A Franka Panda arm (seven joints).
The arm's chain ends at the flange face. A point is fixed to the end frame.
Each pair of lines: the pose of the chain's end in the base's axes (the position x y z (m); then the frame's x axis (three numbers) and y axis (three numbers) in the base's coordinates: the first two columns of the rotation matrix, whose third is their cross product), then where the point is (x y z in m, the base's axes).
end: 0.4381 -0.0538 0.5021 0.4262 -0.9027 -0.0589 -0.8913 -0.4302 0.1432
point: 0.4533 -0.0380 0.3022
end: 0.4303 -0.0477 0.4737 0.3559 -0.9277 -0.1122 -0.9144 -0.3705 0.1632
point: 0.4389 -0.0246 0.2741
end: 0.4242 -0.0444 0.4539 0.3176 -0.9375 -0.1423 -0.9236 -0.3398 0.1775
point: 0.4288 -0.0169 0.2547
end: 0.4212 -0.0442 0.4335 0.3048 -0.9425 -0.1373 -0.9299 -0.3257 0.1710
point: 0.4278 -0.0173 0.2343
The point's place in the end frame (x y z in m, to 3 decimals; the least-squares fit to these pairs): 0.004 -0.049 0.195
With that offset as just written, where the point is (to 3 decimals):
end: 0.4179 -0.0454 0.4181 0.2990 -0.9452 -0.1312 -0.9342 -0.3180 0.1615
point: 0.427 -0.019 0.219
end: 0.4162 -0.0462 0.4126 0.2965 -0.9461 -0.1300 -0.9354 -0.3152 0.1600
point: 0.426 -0.020 0.213
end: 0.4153 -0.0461 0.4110 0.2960 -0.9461 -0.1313 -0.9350 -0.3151 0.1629
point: 0.424 -0.020 0.212
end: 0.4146 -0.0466 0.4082 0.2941 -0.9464 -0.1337 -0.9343 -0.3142 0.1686
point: 0.422 -0.020 0.209
